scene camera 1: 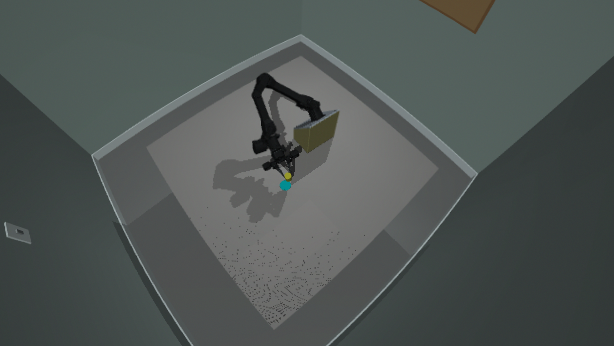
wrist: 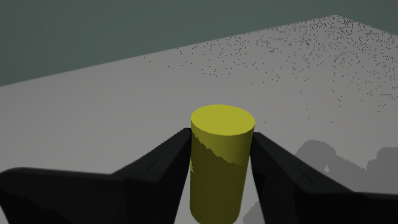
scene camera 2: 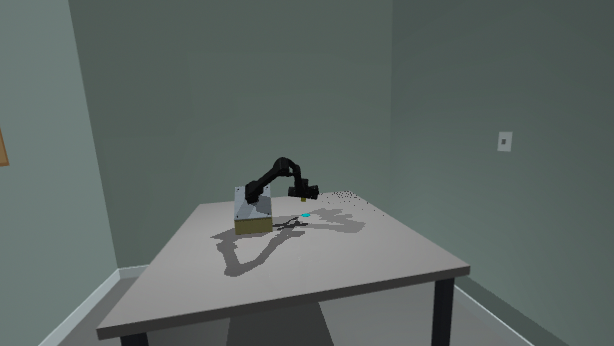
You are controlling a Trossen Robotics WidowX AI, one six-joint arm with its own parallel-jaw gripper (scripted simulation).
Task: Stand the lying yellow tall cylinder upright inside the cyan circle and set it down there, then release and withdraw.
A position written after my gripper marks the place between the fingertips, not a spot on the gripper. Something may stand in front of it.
Note:
My gripper [wrist: 221, 137] carries a yellow tall cylinder.

